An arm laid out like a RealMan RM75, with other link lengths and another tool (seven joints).
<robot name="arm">
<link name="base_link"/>
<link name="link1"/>
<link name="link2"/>
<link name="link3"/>
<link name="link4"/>
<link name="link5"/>
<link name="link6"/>
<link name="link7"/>
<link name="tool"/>
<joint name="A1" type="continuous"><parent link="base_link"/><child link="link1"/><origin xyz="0 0 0.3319" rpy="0 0 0"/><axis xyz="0 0 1"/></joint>
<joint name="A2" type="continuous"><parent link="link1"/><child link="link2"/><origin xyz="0 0 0" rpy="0 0 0"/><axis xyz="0 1 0"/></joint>
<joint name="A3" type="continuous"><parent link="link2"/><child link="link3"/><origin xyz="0 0 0.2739" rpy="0 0 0"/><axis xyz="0 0 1"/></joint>
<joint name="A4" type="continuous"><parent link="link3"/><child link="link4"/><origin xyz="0 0 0" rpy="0 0 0"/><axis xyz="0 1 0"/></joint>
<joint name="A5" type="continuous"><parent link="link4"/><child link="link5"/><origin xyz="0 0 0.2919" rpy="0 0 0"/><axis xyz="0 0 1"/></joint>
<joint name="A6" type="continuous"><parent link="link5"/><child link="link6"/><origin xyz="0 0 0" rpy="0 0 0"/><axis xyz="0 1 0"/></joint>
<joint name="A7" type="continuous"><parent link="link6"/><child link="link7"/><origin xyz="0 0 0.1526" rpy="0 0 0"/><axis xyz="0 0 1"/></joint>
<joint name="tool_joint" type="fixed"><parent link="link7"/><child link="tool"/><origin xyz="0.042 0.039 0.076" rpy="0.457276 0 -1.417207"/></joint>
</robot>
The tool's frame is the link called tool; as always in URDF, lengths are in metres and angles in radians. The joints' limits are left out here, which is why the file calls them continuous.
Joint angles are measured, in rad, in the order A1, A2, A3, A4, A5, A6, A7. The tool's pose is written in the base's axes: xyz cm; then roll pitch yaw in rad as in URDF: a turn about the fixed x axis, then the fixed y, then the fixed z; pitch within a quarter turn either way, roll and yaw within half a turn. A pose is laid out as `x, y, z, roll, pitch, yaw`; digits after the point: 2 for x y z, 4 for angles.
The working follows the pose.
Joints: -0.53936, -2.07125, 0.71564, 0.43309, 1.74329, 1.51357, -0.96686
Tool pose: -23.17, 40.19, 0.67, 2.9133, -0.4008, 1.7949
Where each joint sits with the arm in this pose, in the base's axes (m; each line is computed from the numbers above, not from the rounded line before):
A1: 0.0000 0.0000 0.3319
A2: 0.0000 0.0000 0.3319
A3: -0.2062 0.1234 0.2005
A4: -0.2062 0.1234 0.2005
A5: -0.4024 0.3346 0.1545
A6: -0.4024 0.3346 0.1545
A7: -0.3185 0.4010 0.0457
the tool: -0.2317 0.4019 0.0067

